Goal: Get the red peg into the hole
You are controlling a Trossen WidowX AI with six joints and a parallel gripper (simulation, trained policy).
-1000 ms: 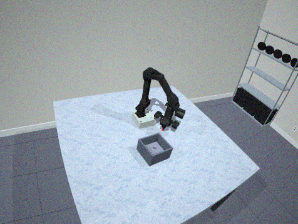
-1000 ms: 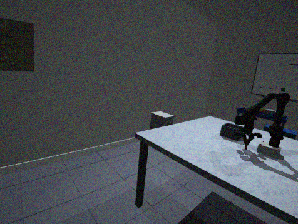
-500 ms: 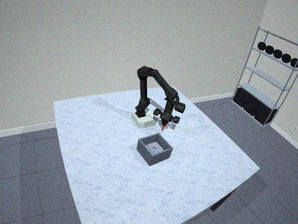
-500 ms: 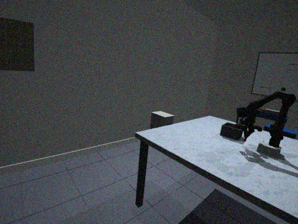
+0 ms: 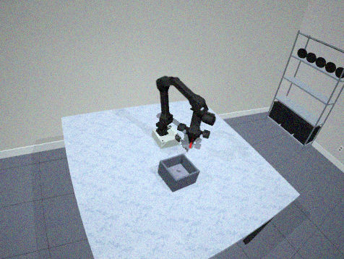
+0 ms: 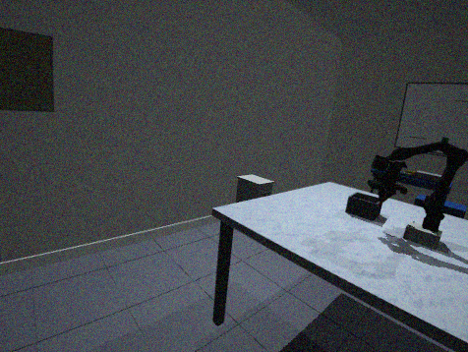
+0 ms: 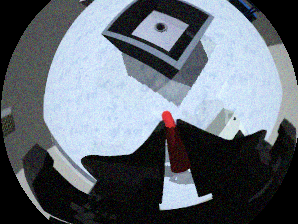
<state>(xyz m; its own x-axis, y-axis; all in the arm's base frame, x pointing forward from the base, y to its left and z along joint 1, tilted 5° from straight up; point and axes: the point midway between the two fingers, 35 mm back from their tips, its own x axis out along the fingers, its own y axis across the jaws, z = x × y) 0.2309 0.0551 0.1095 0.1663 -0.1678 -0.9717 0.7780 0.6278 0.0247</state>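
My gripper tip is now 14 cm to the left of the plate, 10 cm short of it and 9 cm above it. From my gripper tip the other things lie so: red peg: 1 cm above; then grey box: 14 cm to the right, 11 cm below, 10 cm ahead.
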